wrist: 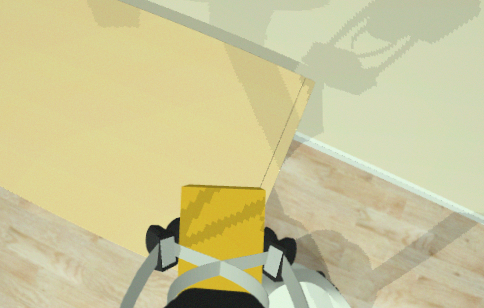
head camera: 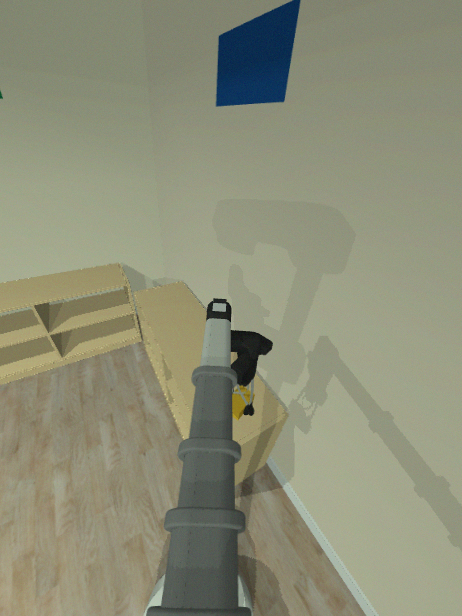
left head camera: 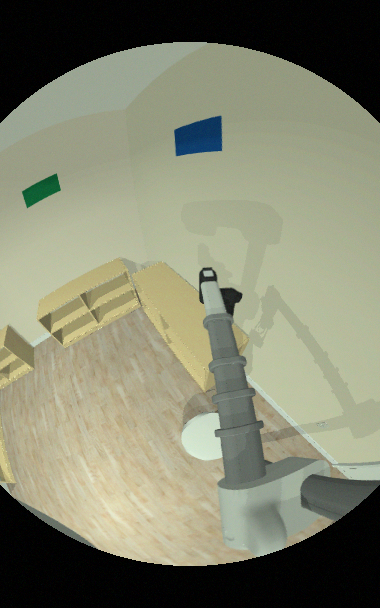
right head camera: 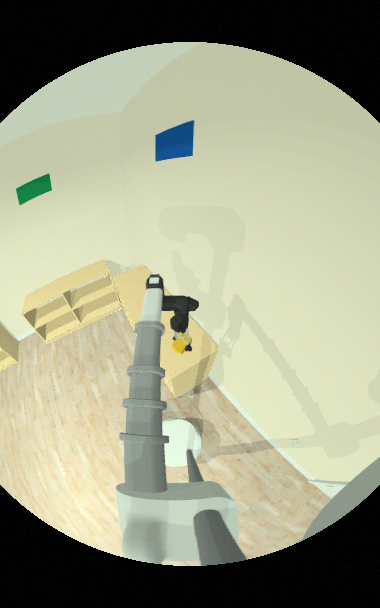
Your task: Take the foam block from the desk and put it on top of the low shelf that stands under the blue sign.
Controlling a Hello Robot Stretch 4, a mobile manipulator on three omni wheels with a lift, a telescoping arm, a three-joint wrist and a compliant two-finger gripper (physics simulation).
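Pixels of known places: gripper, between the fingertips: (wrist: 221, 239) (head camera: 238, 405) (right head camera: 181, 345); robot's base, origin of its link: (left head camera: 206, 434) (right head camera: 175, 441).
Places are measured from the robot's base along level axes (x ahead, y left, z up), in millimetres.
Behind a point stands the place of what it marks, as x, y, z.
The yellow foam block (head camera: 240, 400) @(512, -90, 829) (right head camera: 179, 345) @(493, -78, 829) (wrist: 222, 215) @(540, -104, 829) is held between the two fingertips of my gripper (right head camera: 181, 343) @(518, -87, 785) (wrist: 221, 239) @(518, -87, 785). In the head camera view it shows over the near end of the low shelf (head camera: 170, 325) @(1123, 285, 583) (left head camera: 170, 295) @(1075, 197, 583) (right head camera: 199, 345) @(628, -209, 583) (wrist: 125, 125) @(717, -37, 583). In the wrist view the block overlaps the shelf's near end edge, and its lower part is seen against the floor. How high it hangs above the top is hard to tell. The blue sign (head camera: 255, 57) @(1101, -58, 1735) (left head camera: 198, 136) @(1103, -57, 1721) (right head camera: 175, 141) @(1089, -65, 1721) is on the wall above this shelf. The gripper is hidden in the left head camera view.
A second shelf unit (head camera: 75, 285) @(1479, 1042, 583) (left head camera: 82, 287) @(1334, 1179, 583) (right head camera: 67, 287) @(1311, 1142, 583) stands against the adjoining wall, under a green sign (left head camera: 41, 190) @(1587, 1404, 1712) (right head camera: 34, 189) @(1591, 1400, 1705). The wall runs close along the low shelf's right side. My extended arm (head camera: 207, 480) @(183, 0, 1206) (left head camera: 232, 380) @(178, 0, 1206) hides part of the shelf top.
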